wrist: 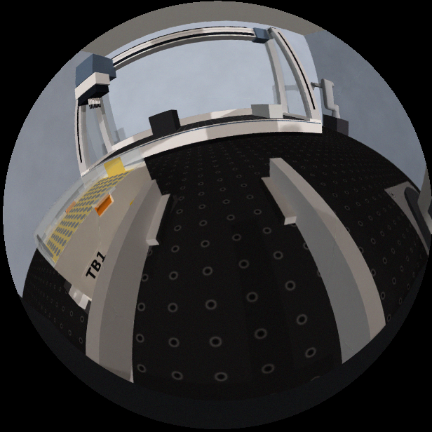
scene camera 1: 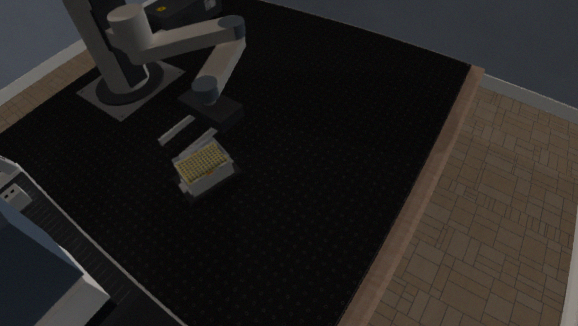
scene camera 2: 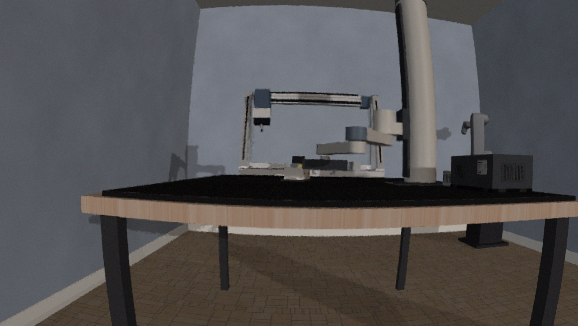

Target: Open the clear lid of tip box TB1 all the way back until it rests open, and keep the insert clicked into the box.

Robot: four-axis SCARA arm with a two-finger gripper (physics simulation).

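Places are measured from the arm's base along level axes (x ahead, y left, z up), in centimetres.
Pixels of known places: gripper, between the fingertips: (scene camera 1: 170, 150) (scene camera 2: 323, 171); arm's base, origin of its link: (scene camera 1: 131, 84).
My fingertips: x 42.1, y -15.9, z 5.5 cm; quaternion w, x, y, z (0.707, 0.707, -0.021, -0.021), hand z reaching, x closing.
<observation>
Ahead of a thing's pixels: the offset from my fingertips to its top centre. "*": to the spot under its first point. Level surfaces: height alone.
Tip box TB1 @[dx +11.7, dy +1.0, dz +3.5 cm] (scene camera 1: 215, 179) (scene camera 2: 295, 173) (wrist: 107, 232) is a pale box standing upright on the black board. Its yellow insert @[dx +11.7, dy +1.0, dz +3.2 cm] (scene camera 1: 202, 162) (wrist: 77, 217) sits in its top; whether it is clicked in cannot be told. The clear lid (wrist: 56, 212) looks down over the insert in the wrist view; its exact angle is hard to tell. My gripper (scene camera 1: 168, 151) (wrist: 213, 178) is shut to its narrowest, with a wide empty gap between its two pale fingers. One finger is close along the box's labelled side; contact cannot be told. In scene camera 2 the fingers are hidden.
A gantry frame (scene camera 2: 315, 99) (wrist: 185, 42) stands behind the box. A dark boxy device @[* dx -53.6, dy +71.0, dz +1.9 cm] (scene camera 2: 512, 172) and the arm's column (scene camera 2: 419, 100) stand at the right in scene camera 2. The perforated black board @[dz -4.2 cm] (scene camera 1: 300, 200) has a wooden table edge (scene camera 1: 415, 200).
</observation>
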